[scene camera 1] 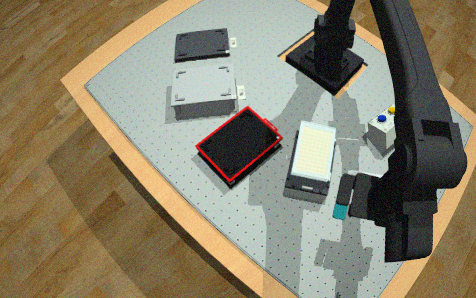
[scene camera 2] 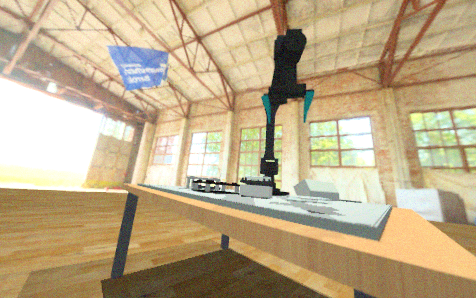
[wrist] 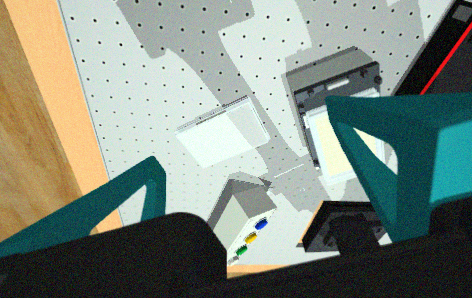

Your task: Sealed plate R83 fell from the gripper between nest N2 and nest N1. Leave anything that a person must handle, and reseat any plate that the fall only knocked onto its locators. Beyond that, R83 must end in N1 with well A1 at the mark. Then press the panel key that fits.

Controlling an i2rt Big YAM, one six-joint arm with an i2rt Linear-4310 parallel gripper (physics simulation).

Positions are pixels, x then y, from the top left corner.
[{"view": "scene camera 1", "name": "gripper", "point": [364, 214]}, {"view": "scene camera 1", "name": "white button box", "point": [381, 130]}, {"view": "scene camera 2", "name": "gripper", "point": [286, 123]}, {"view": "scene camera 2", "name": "white button box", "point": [307, 188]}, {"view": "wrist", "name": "gripper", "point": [237, 138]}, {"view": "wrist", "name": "plate R83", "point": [236, 128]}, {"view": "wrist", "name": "black plate with red outline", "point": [443, 78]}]
